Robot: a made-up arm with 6 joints.
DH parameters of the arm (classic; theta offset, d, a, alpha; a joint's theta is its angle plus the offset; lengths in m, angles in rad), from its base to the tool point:
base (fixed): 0 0.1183 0 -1.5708
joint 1: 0 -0.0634 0.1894 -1.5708
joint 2: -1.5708 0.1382 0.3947 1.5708
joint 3: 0 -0.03 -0.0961 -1.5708
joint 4: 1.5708 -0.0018 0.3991 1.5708
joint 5: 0 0.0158 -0.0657 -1.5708
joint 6: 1.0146 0 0.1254 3.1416
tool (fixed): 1.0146 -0.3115 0 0
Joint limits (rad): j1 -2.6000..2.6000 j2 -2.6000..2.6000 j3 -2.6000..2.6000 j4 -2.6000..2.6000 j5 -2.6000..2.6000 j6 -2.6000..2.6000
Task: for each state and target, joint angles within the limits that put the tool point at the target. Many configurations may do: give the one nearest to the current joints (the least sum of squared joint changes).
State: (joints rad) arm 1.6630 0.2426 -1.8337 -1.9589 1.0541 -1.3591
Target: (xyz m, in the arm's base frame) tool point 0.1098 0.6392 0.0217
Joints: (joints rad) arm 1.4069 0.0996 -1.6339 -1.9478 0.3279 -1.2913
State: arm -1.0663 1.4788 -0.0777 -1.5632 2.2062 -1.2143
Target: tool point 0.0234 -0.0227 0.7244
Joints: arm -1.4517 1.4962 -0.1160 -1.5592 2.3618 -1.2191
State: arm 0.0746 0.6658 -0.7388 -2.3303 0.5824 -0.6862
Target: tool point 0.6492 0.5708 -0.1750
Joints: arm 0.1106 0.8608 -0.7041 -2.1508 0.1979 -0.6835
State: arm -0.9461 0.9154 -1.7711 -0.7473 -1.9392 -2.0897
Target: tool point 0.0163 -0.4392 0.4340
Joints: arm -1.0136 1.3004 -2.1781 -0.8299 -2.1454 -2.0309
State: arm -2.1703 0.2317 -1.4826 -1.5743 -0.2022 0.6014
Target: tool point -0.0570 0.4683 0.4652
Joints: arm -2.0720 0.0490 -1.5783 -1.7160 0.7790 0.9066
